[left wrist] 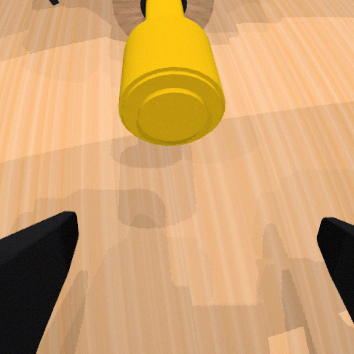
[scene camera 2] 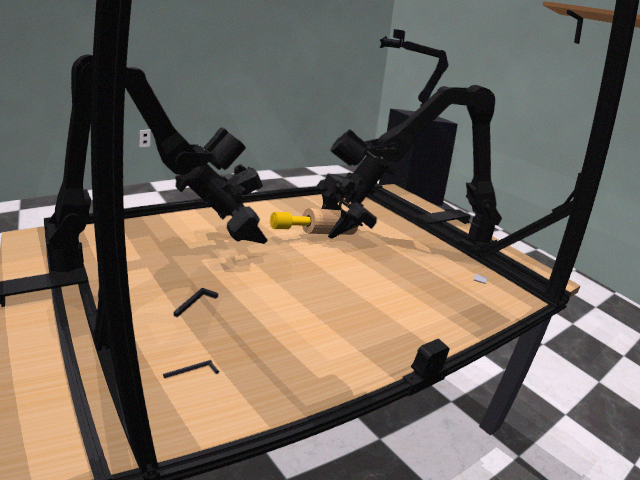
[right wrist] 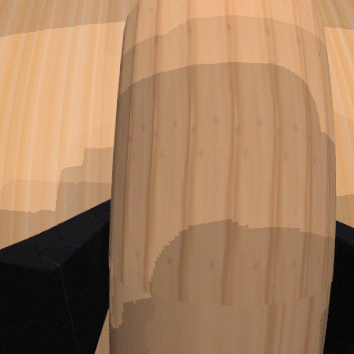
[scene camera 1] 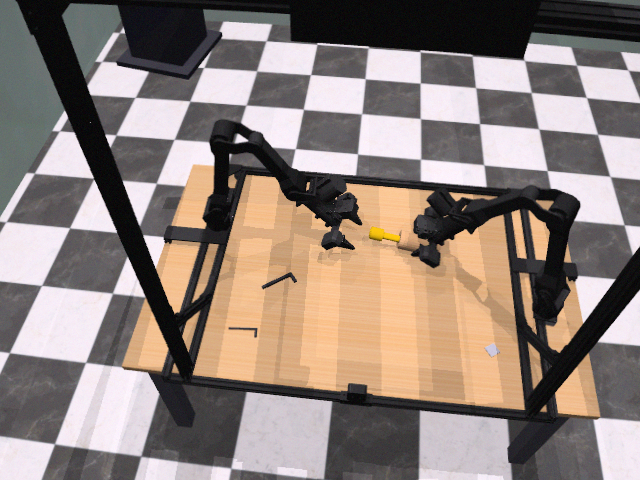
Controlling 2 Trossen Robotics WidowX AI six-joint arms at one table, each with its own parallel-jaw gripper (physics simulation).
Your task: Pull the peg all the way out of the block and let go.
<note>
In view: my left gripper (scene camera 2: pixel 259 231), my right gripper (scene camera 2: pixel 323 232) and a yellow peg (left wrist: pixel 170 93).
My left gripper also shows in the left wrist view (left wrist: pixel 202 227) and in scene camera 1 (scene camera 1: pixel 357 236). My right gripper shows as well in the right wrist view (right wrist: pixel 207 211) and in scene camera 1 (scene camera 1: pixel 412 247).
</note>
